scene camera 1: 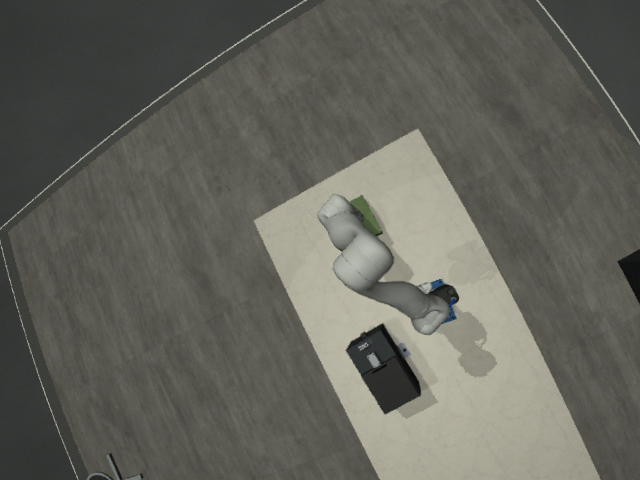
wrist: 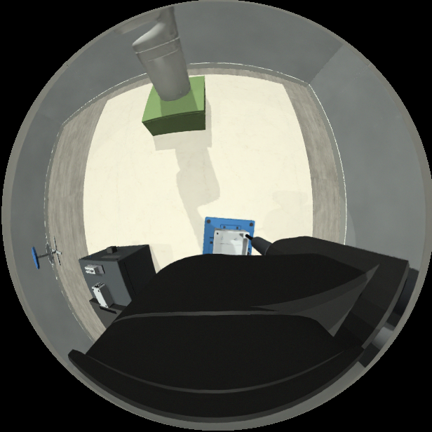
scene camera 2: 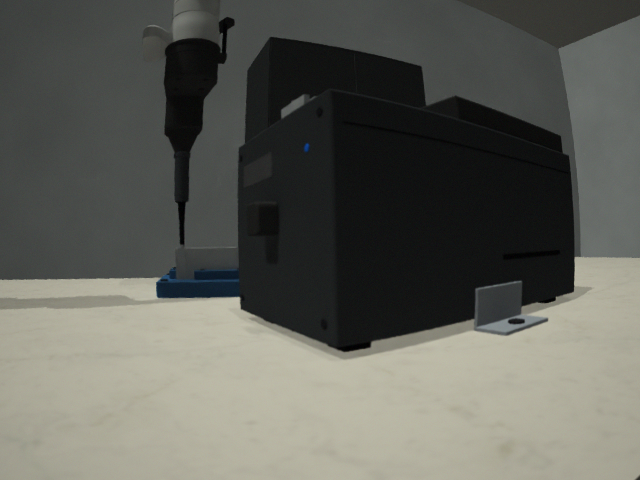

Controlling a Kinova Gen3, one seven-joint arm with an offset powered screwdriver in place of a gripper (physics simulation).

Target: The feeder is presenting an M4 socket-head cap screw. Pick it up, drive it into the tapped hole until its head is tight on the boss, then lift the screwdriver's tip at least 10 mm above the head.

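My screwdriver's tip (scene camera 2: 181, 242) (wrist: 247, 235) points straight down at a corner of the pale housing (scene camera 2: 214, 258) (wrist: 227, 241). The housing sits in the blue fixture (scene camera 1: 449, 316) (scene camera 2: 199, 289) (wrist: 207, 231). In scene camera 2 a tiny light piece, the cap screw's head (scene camera 2: 181, 245), shows between the bit and the top of the corner boss. The bit meets it with no visible gap. The screw's shank and the tapped hole are hidden, and whether the head touches the boss is too small to tell. In scene camera 1 the arm hides the tip. The black feeder (scene camera 1: 390, 379) (scene camera 2: 444, 217) (wrist: 112, 275) stands beside the fixture.
A green block (scene camera 1: 365, 214) (wrist: 175, 107) is at the arm's base. A small grey bracket (scene camera 1: 404, 350) (scene camera 2: 497, 304) stands beside the feeder. The feeder's tall black housing rises near the screwdriver in scene camera 2. A dark box (scene camera 1: 633, 273) is at the right edge.
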